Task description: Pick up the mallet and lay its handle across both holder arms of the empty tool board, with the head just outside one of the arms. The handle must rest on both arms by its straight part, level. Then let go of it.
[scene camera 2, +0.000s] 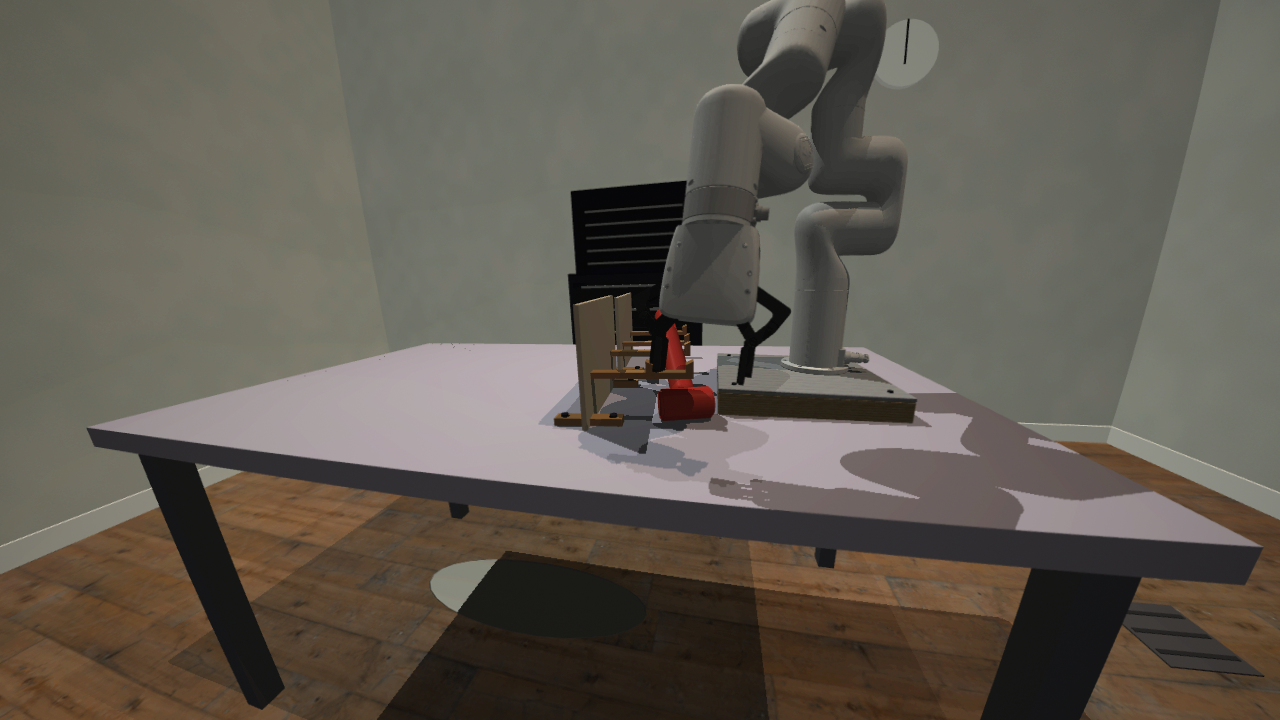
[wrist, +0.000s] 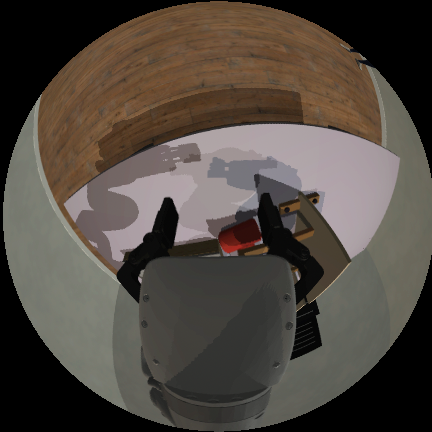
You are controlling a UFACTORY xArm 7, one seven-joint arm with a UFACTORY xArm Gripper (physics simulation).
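Where they show: gripper, between the fingertips: (scene camera 2: 698,377) (wrist: 216,203); arm's base, origin of its link: (scene camera 2: 813,367).
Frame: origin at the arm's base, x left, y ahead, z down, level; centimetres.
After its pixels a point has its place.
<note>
The red mallet's head (scene camera 2: 686,403) {x 27.0, y 19.3, z 0.4 cm} (wrist: 240,236) {x 26.5, y 19.7, z -0.5 cm} is low by the table top, in front of the nearest wooden holder arm in the scene view. Its red handle (scene camera 2: 675,356) {x 18.2, y 23.7, z -4.8 cm} slants up and back from the head, not level; the palm hides it in the wrist view. The near tool board (scene camera 2: 594,353) {x 27.2, y 35.0, z -6.6 cm} (wrist: 327,245) {x 31.4, y 33.7, z -9.4 cm} stands upright, with brown holder arms (scene camera 2: 617,374) {x 29.1, y 29.9, z -4.0 cm} pointing toward the robot base. A second board (scene camera 2: 623,313) {x -2.4, y 43.6, z -10.2 cm} stands behind it. My gripper (scene camera 2: 699,376) {x 39.6, y 14.5, z -7.7 cm} (wrist: 216,203) {x 39.6, y 14.5, z -7.7 cm} is open and empty. One finger overlaps the handle in the scene view; contact cannot be told.
The robot's base plinth (scene camera 2: 814,408) {x 18.7, y 0.8, z 2.1 cm} (wrist: 192,247) {x 20.3, y 9.3, z 2.2 cm} is right of the mallet head in the scene view. The boards stand on brown feet (scene camera 2: 588,420) {x 33.2, y 33.2, z 2.6 cm} (wrist: 299,204) {x 31.5, y 33.6, z 2.6 cm}. A black tool cabinet (scene camera 2: 626,234) (wrist: 306,336) is beyond the table (scene camera 2: 358,429) {x 46.8, y 69.2, z 3.9 cm} (wrist: 345,160) {x 44.2, y 47.2, z 3.9 cm}.
</note>
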